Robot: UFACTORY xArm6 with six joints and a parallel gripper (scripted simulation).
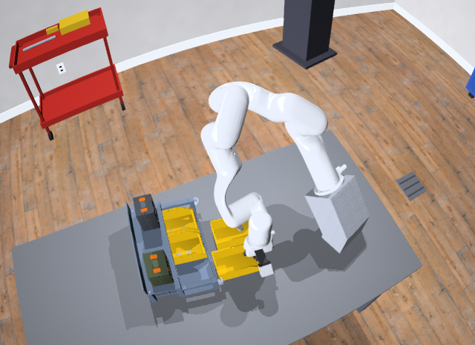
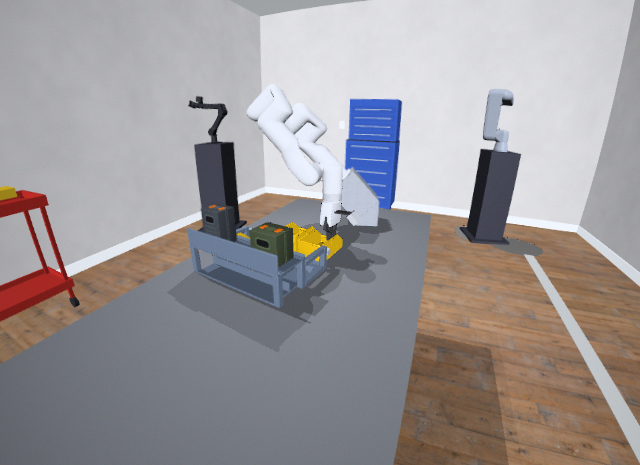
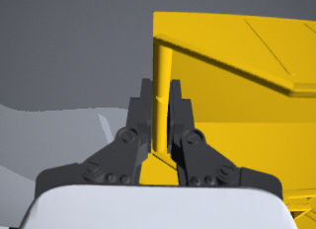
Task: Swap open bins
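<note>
The shelf lip is 170 mm to the right of my hand, 130 mm ahead of it and 40 mm below it. Also, from my hand: olive box (350 mm ahead, 130 mm to the right, 100 mm above); dark grey box (350 mm to the right, 260 mm ahead, 120 mm above).
</note>
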